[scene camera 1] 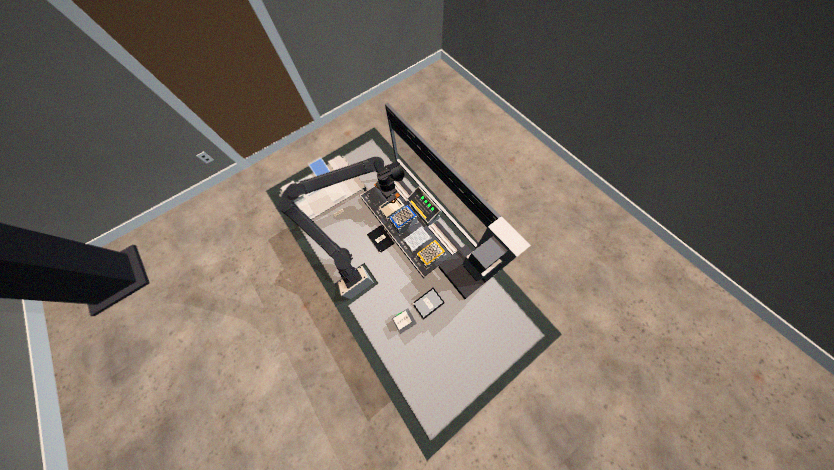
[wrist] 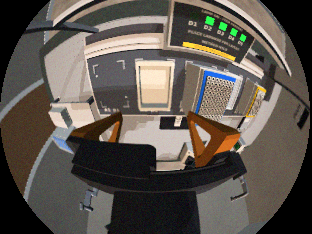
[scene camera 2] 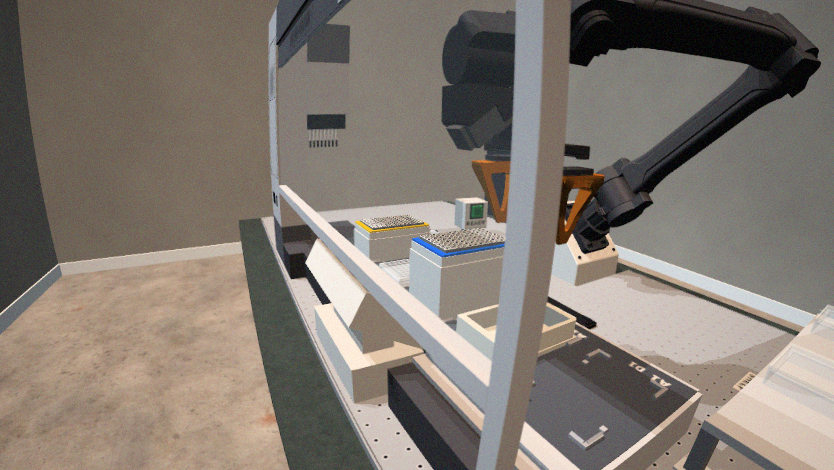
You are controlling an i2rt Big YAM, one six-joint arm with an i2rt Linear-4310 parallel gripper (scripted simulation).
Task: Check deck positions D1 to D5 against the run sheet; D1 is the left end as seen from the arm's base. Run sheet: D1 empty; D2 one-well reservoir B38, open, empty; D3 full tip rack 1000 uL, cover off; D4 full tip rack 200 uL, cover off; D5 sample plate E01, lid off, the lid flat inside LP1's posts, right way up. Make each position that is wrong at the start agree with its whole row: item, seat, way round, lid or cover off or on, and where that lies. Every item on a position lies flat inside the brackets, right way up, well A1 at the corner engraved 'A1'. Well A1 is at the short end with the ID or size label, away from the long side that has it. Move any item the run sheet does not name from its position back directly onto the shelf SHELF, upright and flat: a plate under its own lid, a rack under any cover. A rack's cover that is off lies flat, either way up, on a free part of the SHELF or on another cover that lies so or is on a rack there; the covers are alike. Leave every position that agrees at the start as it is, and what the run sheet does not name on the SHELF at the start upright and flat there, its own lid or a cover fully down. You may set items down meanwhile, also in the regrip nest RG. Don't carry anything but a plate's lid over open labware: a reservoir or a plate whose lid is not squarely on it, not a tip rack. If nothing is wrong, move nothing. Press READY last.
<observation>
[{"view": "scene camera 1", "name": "shelf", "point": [320,201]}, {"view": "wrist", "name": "my gripper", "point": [154,115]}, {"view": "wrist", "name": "blue-rimmed tip rack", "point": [207,91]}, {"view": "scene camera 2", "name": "frame bar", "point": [468,375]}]
</observation>
